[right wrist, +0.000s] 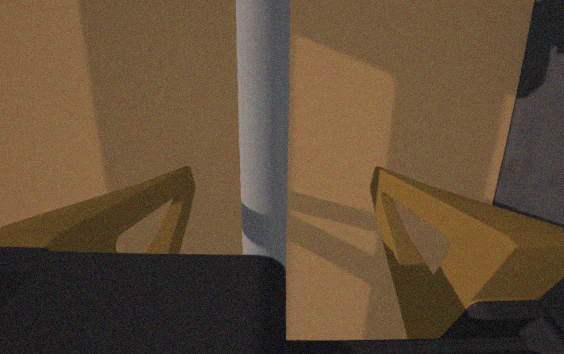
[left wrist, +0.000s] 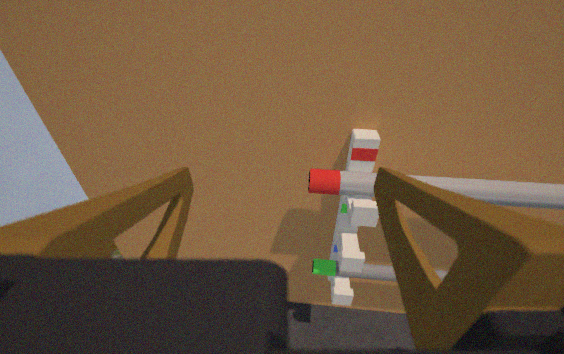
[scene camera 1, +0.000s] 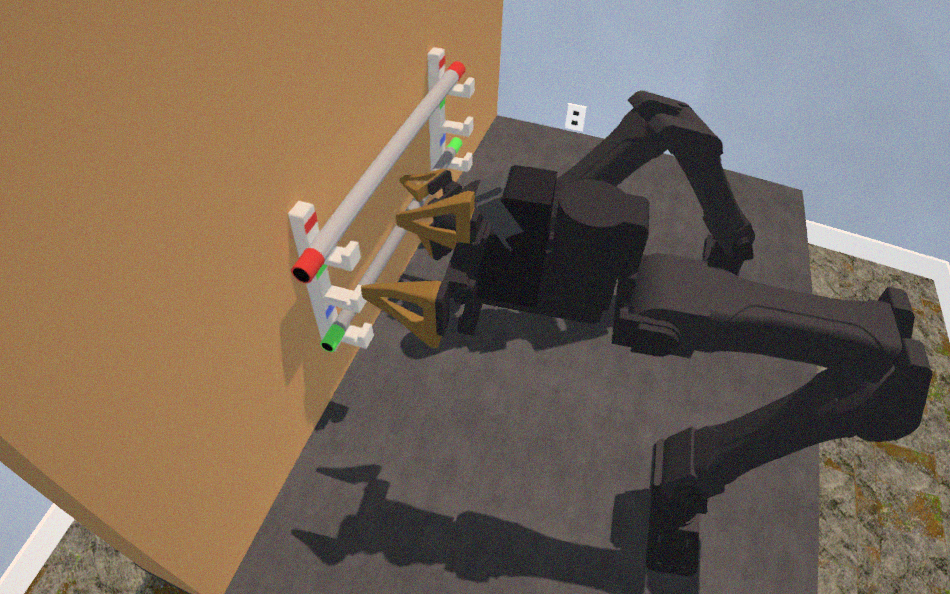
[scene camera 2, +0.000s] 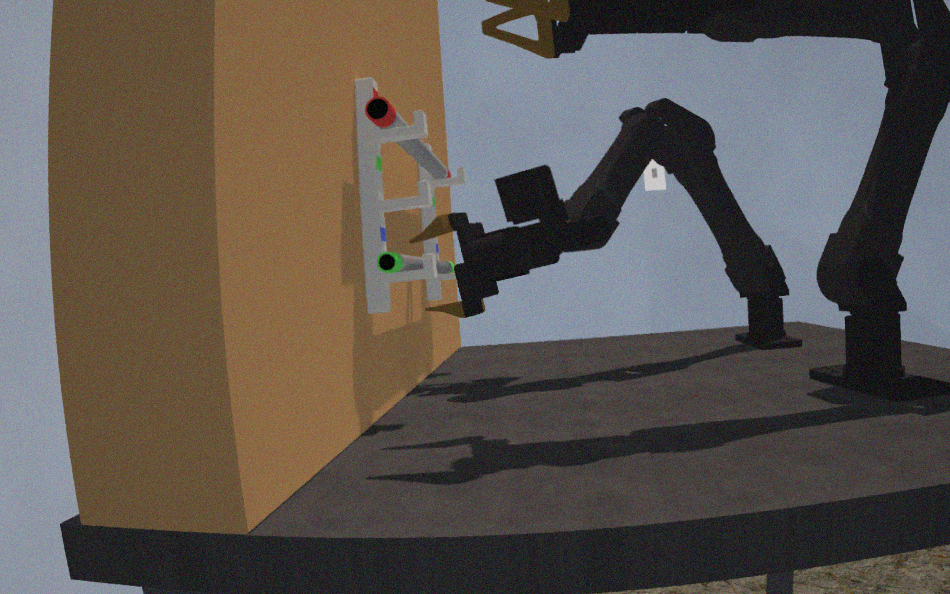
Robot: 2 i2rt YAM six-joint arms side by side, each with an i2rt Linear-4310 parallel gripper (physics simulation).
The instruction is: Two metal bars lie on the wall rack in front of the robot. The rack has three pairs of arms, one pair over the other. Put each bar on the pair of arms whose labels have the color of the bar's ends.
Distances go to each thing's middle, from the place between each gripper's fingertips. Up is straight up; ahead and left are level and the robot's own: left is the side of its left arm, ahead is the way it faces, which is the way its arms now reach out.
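Scene:
The green-ended bar [scene camera 1: 371,275] is 1 cm above my right hand, 3 cm behind it and 7 cm to the left of it. Then there's the red-ended bar [scene camera 1: 312,259], and counted from my right hand too, that's 16 cm above, 3 cm behind and 8 cm to the left.
As for my left gripper, it's 9 cm above the red-ended bar, 26 cm to the left of it and 13 cm short of it. The green-ended bar, if you count from my left hand, is 27 cm to the right, 13 cm ahead and 24 cm below.

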